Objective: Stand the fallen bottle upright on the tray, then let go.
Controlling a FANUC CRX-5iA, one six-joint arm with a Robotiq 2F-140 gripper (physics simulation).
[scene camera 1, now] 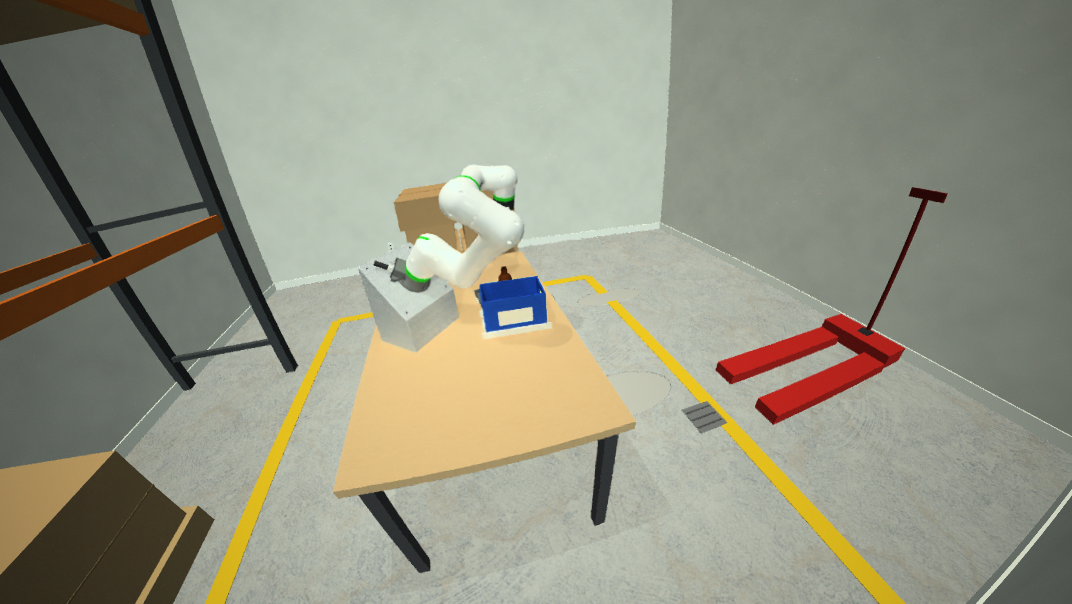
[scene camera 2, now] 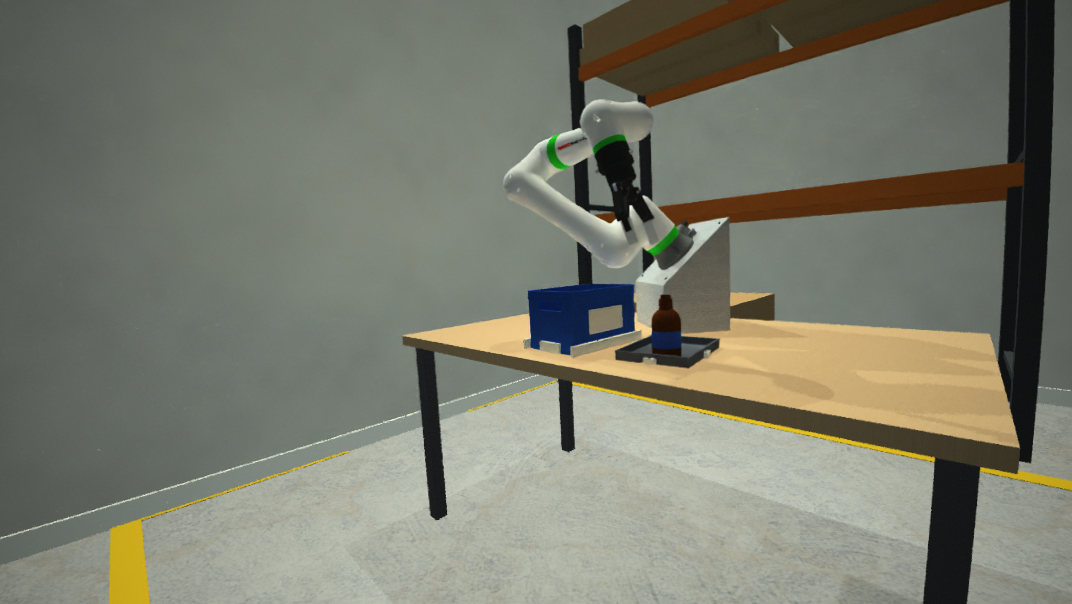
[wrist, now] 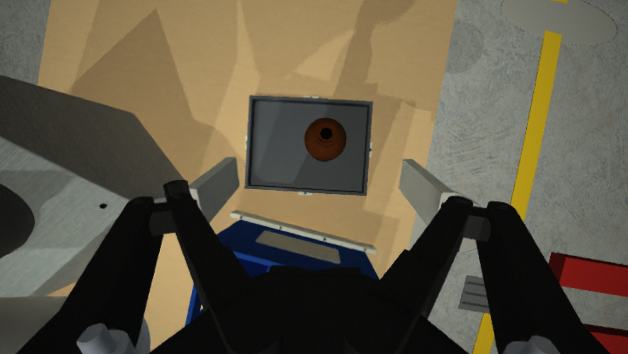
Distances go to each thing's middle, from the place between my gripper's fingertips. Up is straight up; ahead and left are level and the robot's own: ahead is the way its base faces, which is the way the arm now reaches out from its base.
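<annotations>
Brown bottle point(wrist: 325, 139): 50 mm to the left of my hand, 210 mm below it.
</annotations>
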